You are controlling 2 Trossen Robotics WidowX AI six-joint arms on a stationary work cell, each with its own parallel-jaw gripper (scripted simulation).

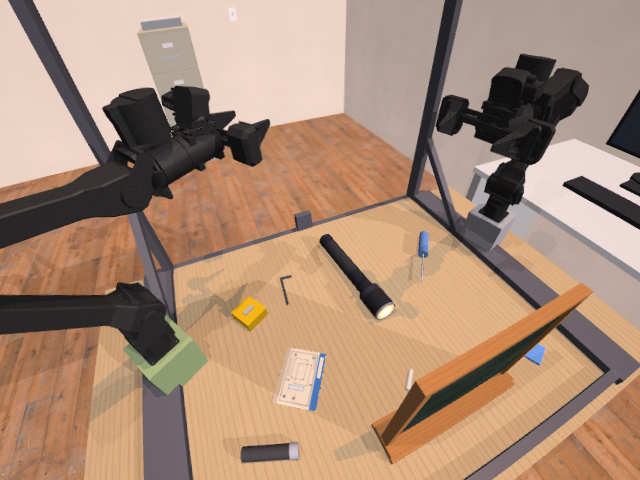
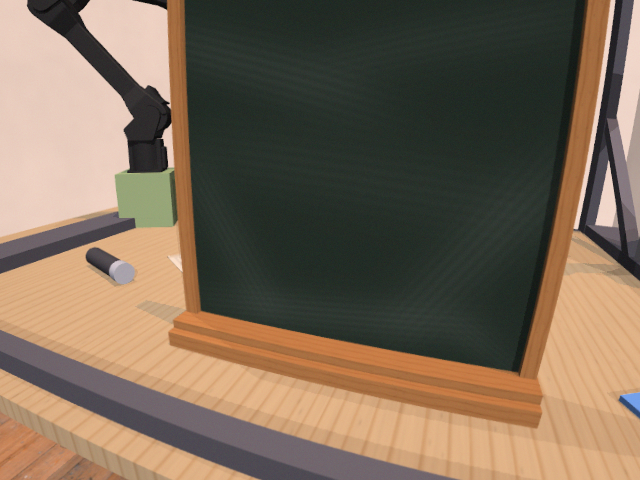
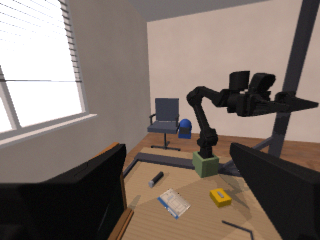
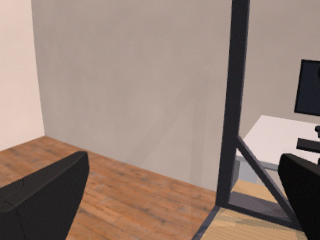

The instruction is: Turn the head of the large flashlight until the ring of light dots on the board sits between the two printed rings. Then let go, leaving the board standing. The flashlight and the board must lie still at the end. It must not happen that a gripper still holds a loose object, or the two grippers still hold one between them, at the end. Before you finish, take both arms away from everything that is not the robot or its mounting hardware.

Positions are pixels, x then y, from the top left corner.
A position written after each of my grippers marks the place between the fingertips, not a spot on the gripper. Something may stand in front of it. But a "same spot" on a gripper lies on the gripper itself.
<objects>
My left gripper shows in image 1 and in image 3; in image 2 it is out of frame, in image 4 it is out of frame. My right gripper shows in image 1, in image 3 (304, 106) and in image 4. The same spot on my left gripper: (image 3: 80, 196) is (image 1: 513, 132). One and the same spot on my right gripper: (image 1: 222, 119) is (image 4: 59, 205).
</objects>
